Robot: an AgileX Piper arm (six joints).
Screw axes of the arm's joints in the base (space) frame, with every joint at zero. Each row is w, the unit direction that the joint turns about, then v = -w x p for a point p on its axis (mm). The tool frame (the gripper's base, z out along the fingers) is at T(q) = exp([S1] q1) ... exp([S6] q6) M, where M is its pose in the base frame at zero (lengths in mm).
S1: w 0 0 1 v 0 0 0
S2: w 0 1 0 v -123 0 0
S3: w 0 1 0 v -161.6 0 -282.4
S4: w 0.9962 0 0.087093 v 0 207.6 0
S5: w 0 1 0 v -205.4 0 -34.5
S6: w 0.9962 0 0.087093 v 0 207.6 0
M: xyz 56.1 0 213.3 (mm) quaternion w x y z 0.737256 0 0.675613 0
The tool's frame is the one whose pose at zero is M.
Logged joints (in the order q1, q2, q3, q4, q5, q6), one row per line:
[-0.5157, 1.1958, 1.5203, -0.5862, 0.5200, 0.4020]
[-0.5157, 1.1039, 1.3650, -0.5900, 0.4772, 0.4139]
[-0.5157, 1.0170, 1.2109, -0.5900, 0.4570, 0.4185]
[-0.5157, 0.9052, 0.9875, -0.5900, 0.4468, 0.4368]
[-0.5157, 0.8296, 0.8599, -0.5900, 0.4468, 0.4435]
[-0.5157, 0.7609, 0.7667, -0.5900, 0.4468, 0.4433]
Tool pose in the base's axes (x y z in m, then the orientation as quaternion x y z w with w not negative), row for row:
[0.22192, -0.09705, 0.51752, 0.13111, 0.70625, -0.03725, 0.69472]
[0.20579, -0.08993, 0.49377, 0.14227, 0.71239, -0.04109, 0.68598]
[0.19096, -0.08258, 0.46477, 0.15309, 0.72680, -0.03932, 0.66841]
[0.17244, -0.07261, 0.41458, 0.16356, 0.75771, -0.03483, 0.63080]
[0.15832, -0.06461, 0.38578, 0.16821, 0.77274, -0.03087, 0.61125]
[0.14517, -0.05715, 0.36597, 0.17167, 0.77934, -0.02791, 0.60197]
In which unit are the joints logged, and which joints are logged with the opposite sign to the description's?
The joints are logged in radians. Opposite sign: q3, q4, q6.
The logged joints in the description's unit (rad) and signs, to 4 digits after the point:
[-0.5157, 1.1958, -1.5203, 0.5862, 0.5200, -0.4020]
[-0.5157, 1.1039, -1.3650, 0.5900, 0.4772, -0.4139]
[-0.5157, 1.0170, -1.2109, 0.5900, 0.4570, -0.4185]
[-0.5157, 0.9052, -0.9875, 0.5900, 0.4468, -0.4368]
[-0.5157, 0.8296, -0.8599, 0.5900, 0.4468, -0.4435]
[-0.5157, 0.7609, -0.7667, 0.5900, 0.4468, -0.4433]

